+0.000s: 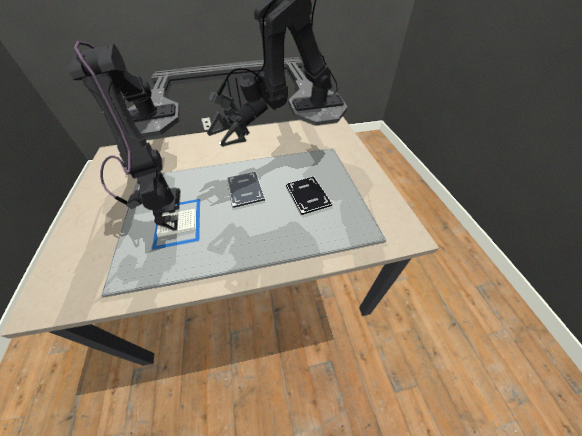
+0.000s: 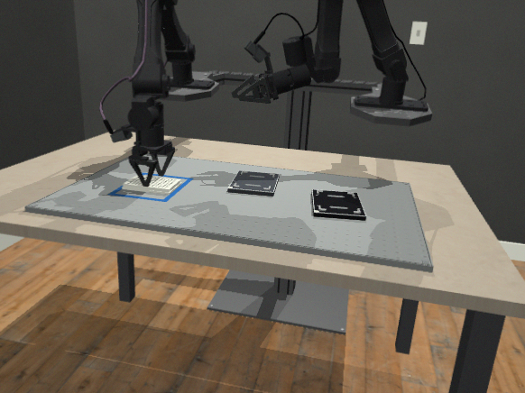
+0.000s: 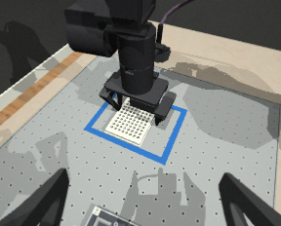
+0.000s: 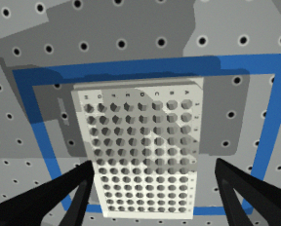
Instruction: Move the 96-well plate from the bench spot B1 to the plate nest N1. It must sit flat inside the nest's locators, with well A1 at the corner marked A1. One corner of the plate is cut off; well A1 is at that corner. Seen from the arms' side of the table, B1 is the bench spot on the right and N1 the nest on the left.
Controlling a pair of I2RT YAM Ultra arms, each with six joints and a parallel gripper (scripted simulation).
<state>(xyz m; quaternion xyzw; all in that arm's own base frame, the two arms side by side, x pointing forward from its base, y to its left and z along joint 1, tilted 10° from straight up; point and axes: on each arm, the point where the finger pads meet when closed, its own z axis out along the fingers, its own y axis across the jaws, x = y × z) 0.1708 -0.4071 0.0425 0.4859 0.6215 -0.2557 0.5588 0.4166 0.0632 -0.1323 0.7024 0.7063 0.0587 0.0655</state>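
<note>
Now: the white 96-well plate 10 mm below my right hand and 10 mm ahead of it. Also, from my right hand: black plate nest 470 mm to the left, 80 mm behind, 20 mm below.
</note>
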